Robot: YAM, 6 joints.
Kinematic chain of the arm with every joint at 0, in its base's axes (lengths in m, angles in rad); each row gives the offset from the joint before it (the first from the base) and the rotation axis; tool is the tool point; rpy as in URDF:
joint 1: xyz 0 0 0.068 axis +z
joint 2: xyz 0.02 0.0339 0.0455 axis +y
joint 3: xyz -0.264 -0.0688 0 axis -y
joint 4: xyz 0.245 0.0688 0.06 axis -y
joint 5: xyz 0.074 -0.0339 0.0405 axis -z
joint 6: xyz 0.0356 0 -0.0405 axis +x
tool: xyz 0 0 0 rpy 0 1.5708 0
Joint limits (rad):
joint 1: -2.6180..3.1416
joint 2: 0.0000..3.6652
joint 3: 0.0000..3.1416
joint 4: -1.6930..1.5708
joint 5: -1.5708..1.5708
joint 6: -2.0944..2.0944
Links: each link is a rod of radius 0.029 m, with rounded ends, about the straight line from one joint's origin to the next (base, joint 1, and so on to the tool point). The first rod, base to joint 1, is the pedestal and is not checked.
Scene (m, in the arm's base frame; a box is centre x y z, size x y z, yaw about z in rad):
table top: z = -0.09
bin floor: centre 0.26 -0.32 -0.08 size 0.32 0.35 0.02 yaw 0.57
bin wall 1: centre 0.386 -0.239 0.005 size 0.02 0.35 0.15 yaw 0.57
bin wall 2: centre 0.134 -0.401 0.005 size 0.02 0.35 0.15 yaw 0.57
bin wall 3: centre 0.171 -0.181 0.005 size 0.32 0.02 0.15 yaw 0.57
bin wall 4: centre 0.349 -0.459 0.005 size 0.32 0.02 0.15 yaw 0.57
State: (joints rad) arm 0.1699 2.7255 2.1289 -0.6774 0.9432 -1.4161
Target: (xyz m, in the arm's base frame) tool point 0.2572 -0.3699 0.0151
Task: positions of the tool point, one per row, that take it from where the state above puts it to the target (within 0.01 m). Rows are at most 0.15 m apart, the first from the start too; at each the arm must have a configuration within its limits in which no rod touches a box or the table.
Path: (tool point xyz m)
1: 0.5074 -0.0785 0.0832
2: 0.4526 -0.2035 0.1230
3: 0.3657 -0.3034 0.1606
4: 0.2572 -0.3699 0.1954
5: 0.2630 -0.3772 0.1054
6: 0.2572 -0.3699 0.0151

